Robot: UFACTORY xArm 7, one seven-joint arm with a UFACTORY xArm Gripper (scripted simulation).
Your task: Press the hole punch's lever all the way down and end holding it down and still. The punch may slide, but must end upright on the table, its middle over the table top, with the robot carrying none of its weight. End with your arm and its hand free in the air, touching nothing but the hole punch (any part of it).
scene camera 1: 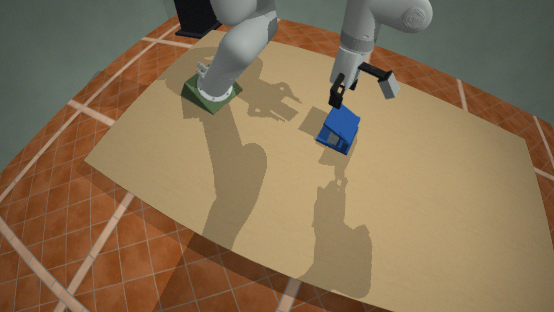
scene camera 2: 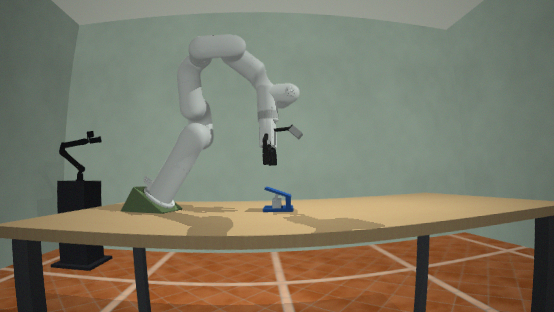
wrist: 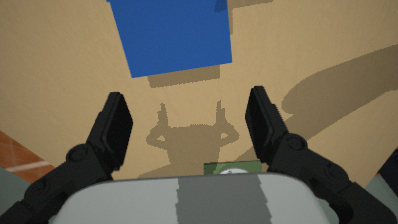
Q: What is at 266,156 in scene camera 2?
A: My gripper.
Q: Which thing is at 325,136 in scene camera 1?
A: A hole punch.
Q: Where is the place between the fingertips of my gripper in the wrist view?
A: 188,104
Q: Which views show my gripper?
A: Scene camera 1, scene camera 2 and the wrist view: all of them.
